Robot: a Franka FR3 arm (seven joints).
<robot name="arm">
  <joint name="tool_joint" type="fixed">
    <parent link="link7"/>
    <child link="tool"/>
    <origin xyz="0 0 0.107" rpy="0 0 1.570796"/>
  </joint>
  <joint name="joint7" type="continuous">
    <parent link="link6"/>
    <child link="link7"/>
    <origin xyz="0 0.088 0" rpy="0 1.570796 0"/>
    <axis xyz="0 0 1"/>
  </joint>
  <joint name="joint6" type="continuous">
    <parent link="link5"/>
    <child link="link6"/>
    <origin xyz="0 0 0" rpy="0 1.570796 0"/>
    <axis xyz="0 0 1"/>
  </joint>
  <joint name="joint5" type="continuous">
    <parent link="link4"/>
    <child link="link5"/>
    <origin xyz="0.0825 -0.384 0" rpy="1.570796 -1.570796 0"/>
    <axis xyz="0 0 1"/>
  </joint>
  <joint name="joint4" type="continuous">
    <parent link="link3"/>
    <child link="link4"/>
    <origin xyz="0 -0.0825 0" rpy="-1.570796 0 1.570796"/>
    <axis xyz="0 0 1"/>
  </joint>
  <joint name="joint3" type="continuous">
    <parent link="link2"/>
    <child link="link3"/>
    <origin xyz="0.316 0 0" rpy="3.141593 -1.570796 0"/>
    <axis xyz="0 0 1"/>
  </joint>
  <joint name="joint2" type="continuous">
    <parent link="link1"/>
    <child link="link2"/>
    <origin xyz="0 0 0" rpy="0 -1.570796 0"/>
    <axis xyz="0 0 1"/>
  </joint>
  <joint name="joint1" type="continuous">
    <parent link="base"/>
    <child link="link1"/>
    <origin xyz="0 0 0.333" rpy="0 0 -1.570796"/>
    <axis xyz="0 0 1"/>
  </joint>
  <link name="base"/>
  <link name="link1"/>
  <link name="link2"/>
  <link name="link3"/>
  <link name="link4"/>
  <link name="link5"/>
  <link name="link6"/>
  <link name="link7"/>
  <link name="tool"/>
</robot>
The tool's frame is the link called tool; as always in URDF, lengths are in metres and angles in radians. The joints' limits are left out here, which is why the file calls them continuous.
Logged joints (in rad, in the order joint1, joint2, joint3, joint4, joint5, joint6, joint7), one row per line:
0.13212, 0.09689, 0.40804, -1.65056, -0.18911, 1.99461, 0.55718
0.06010, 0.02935, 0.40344, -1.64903, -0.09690, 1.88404, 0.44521
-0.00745, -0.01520, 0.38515, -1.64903, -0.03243, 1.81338, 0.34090
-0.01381, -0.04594, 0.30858, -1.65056, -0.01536, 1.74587, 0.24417
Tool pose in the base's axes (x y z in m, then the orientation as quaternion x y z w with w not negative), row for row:
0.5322, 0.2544, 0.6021, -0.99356, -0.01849, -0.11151, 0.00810
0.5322, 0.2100, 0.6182, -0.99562, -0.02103, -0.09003, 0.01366
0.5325, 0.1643, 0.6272, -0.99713, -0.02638, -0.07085, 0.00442
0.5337, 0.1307, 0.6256, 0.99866, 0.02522, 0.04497, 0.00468
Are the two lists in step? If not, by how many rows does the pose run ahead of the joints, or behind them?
The pose runs 1 row ahead of the joints: the pose in row i belongs to the joints in row i + 1.
